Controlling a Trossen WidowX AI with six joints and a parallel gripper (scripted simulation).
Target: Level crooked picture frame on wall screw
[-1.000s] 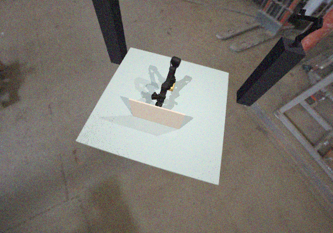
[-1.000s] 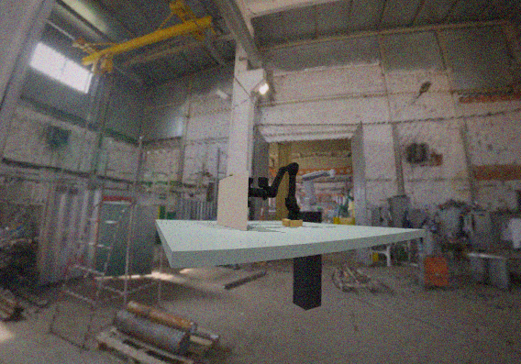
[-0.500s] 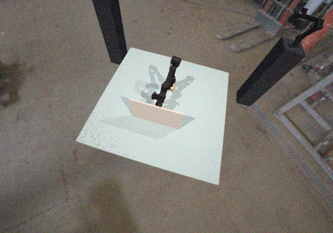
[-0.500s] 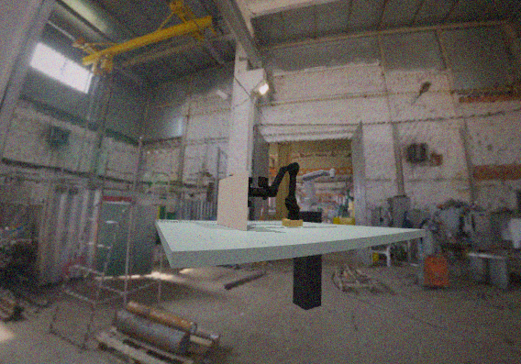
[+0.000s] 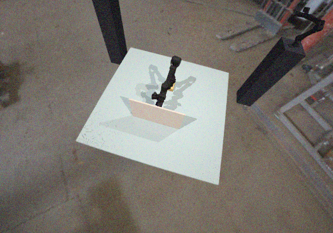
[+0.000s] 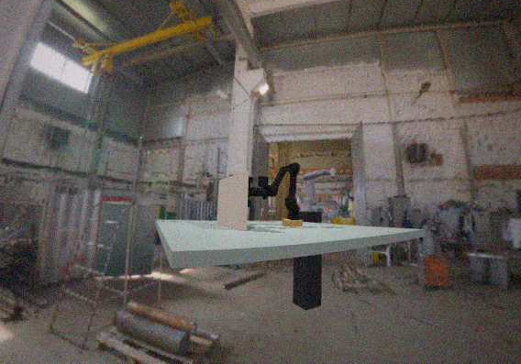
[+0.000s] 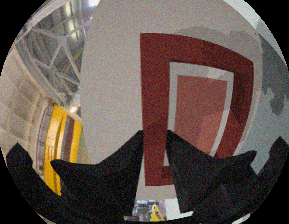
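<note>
My gripper tip is now 10 mm short of the picture frame, 10 mm to the left of it and 50 mm above it. Round my gripper tip: wall panel: 20 mm ahead, 60 mm below.
</note>
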